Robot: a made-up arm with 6 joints.
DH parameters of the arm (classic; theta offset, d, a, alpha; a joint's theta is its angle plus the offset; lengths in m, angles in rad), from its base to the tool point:
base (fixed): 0.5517 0 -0.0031 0
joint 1: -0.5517 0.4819 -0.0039 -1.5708
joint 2: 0.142 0 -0.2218 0
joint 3: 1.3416 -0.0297 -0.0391 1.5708
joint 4: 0 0.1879 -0.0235 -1.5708
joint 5: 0 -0.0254 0.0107 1.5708
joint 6: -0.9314 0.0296 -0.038 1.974
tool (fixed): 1.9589 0.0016 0 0
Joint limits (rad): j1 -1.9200..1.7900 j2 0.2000..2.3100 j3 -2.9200..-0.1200 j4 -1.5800..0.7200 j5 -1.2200..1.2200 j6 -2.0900..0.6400
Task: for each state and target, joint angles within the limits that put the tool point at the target. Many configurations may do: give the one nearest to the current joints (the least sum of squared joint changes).
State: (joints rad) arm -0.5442 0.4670 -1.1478 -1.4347 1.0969 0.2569
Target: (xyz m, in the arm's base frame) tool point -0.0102 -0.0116 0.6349
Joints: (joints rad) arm -0.5797 0.2000 -0.2820 -1.5389 0.7688 0.2347
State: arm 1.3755 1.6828 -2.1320 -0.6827 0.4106 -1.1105
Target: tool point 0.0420 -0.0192 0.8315
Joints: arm 1.3418 0.9318 -1.7128 -0.7919 0.7118 -1.5176
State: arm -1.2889 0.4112 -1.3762 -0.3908 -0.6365 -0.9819
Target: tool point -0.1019 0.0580 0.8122
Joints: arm -0.6794 0.3893 -1.2978 -0.3336 -0.5498 -1.1156
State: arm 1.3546 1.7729 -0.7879 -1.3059 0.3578 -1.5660
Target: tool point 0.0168 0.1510 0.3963
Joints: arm 1.7021 2.3100 -0.4051 -1.3064 -0.2042 -1.5511
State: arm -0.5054 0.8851 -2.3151 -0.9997 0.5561 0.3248
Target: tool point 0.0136 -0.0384 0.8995
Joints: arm -0.7154 1.1502 -1.9482 -0.9558 0.7779 0.2443
